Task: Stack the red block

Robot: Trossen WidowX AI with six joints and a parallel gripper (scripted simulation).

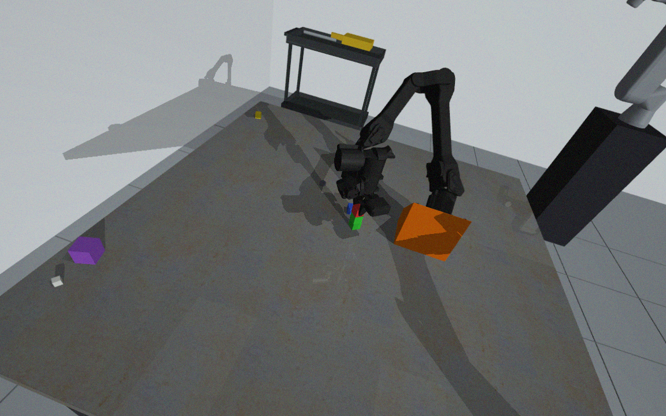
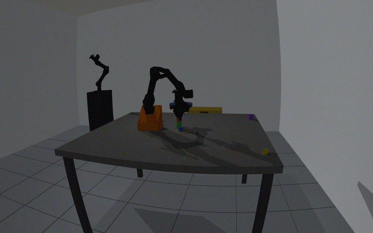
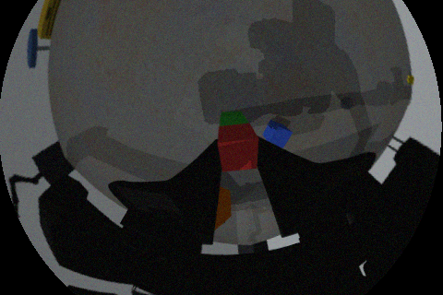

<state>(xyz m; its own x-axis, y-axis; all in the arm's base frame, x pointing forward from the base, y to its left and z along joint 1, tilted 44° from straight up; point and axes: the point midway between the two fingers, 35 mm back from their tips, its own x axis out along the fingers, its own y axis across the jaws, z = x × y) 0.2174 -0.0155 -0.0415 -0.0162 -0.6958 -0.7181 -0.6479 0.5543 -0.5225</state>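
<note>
Now: the red block 1 cm above my gripper tip. From my gripper tip the other things lie so: purple cube (56 cm ahead, 38 cm to the left, 4 cm below); dark piece (16 cm to the right, 15 cm ahead, 5 cm below); blue block (6 cm to the right, 5 cm below, 2 cm ahead).
</note>
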